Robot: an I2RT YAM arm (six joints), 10 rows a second.
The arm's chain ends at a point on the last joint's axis. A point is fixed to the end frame.
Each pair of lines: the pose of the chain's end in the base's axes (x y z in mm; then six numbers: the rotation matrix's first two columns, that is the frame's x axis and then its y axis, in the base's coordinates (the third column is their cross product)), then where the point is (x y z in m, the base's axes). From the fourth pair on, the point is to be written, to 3 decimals.
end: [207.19 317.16 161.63 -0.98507 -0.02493 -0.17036 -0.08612 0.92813 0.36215]
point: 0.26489 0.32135 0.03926
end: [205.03 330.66 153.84 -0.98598 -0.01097 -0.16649 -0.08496 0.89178 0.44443]
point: 0.26204 0.34589 0.03202
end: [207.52 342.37 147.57 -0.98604 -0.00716 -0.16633 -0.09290 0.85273 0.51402]
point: 0.26423 0.36779 0.02732
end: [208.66 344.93 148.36 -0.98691 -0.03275 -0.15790 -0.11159 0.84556 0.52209]
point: 0.264 0.373 0.028
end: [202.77 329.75 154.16 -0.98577 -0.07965 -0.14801 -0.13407 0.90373 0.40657]
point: 0.257 0.343 0.031
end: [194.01 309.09 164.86 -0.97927 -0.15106 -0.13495 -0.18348 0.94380 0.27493]
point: 0.248 0.308 0.041
